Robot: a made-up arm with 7 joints.
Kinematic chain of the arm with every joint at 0, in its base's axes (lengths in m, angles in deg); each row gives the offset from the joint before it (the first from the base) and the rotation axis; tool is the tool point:
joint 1: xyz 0 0 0 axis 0 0.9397 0.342
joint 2: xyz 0 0 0 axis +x
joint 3: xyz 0 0 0 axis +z
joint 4: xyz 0.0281 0 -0.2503 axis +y
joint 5: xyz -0.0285 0 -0.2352 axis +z
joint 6: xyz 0 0 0 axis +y
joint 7: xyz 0 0 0 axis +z
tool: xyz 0 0 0
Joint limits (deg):
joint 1: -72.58..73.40
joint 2: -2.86..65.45
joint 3: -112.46..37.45
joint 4: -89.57..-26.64
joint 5: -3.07..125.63
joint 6: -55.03..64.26
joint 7: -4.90..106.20
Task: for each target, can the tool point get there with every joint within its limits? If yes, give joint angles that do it. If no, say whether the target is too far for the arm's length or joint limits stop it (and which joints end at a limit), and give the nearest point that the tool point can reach.
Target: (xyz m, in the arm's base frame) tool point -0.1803 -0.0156 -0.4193
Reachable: yes | joints 39.03 22.46 -59.23 -55.07 79.24 -44.40 26.55
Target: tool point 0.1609 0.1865 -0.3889
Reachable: yes | joints -23.49 50.55 -96.82 -52.63 58.41 -36.72 51.89
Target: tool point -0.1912 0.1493 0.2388
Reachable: no: joint limits stop it (at a limit: joint 1, joint 2, joint 3, joint 4) | nearest point -0.3982 0.2770 0.0203 | short by 0.327 m
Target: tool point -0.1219 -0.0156 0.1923
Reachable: no: joint limits stop it (at a limit: joint 1, joint 2, joint 3, joint 4) | nearest point -0.3834 0.0308 0.0012 | short by 0.327 m
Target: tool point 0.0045 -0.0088 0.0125
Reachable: no: joint limits stop it (at a limit: joint 1, joint 2, joint 4) | nearest point 0.3003 -0.2154 0.1065 | short by 0.373 m
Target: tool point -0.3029 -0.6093 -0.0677
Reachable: no: too far | nearest point -0.2482 -0.3303 -0.0951 | short by 0.286 m
